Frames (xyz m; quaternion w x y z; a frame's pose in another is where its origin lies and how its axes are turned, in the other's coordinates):
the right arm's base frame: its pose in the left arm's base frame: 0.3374 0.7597 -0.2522 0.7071 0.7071 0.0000 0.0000
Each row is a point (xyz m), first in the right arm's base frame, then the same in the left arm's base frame.
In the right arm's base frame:
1: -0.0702 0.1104 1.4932
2: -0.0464 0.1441 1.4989
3: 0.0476 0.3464 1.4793
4: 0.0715 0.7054 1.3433
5: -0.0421 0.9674 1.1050
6: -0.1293 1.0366 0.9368
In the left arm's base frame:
1: 0.2672 -0.7335 -0.1418
2: 0.2910 -0.7392 -0.1081
3: 0.3850 -0.7196 0.0942
4: 0.4089 -0.5836 0.4532
5: 0.2953 -0.3453 0.7152
6: 0.2081 -0.1771 0.7844

